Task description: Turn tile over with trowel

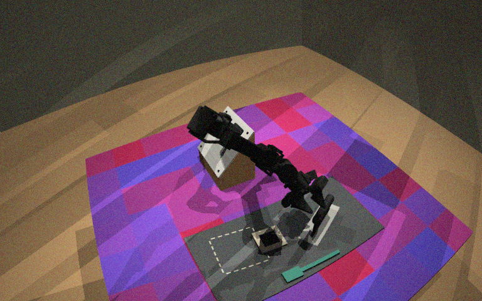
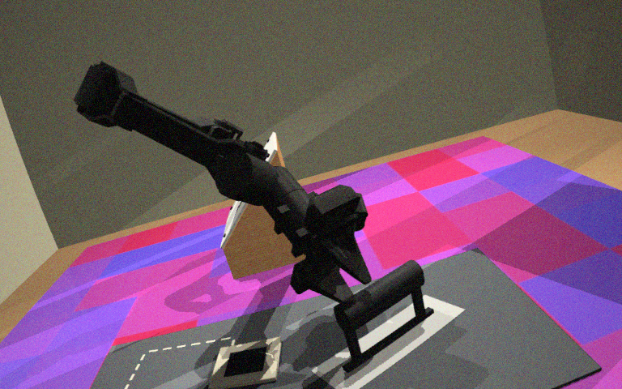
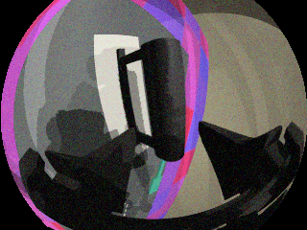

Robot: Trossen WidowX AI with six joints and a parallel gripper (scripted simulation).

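My gripper tip is 10 cm to the left of the grey mat and 10 cm above it. The rest, counted from my gripper tip: tile 3 cm behind, 17 cm to the right, 7 cm below; then green trowel 14 cm ahead, 13 cm to the right, 7 cm below.
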